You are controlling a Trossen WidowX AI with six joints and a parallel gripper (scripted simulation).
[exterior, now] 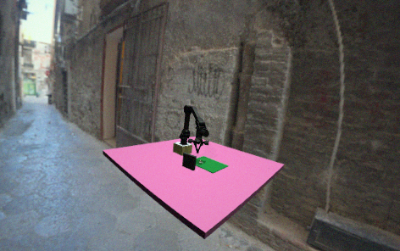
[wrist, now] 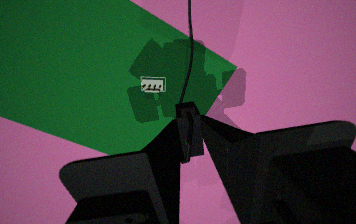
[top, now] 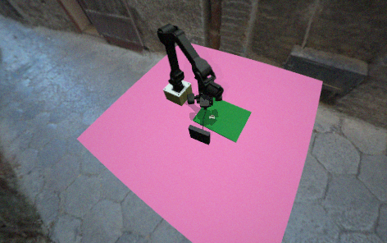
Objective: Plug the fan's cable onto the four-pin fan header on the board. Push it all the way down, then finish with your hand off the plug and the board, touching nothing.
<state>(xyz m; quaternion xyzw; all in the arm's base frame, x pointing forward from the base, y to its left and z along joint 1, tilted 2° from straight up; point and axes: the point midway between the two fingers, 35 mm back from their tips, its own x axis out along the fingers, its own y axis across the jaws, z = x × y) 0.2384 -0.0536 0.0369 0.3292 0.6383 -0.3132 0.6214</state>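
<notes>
The black fan is 150 mm to the right of my gripper tip, 60 mm ahead of it and 50 mm below it. The rest, counted from my gripper tip: black plug: 10 mm to the left, 10 mm behind; then green board: 120 mm below, 100 mm ahead, 50 mm to the left.
</notes>
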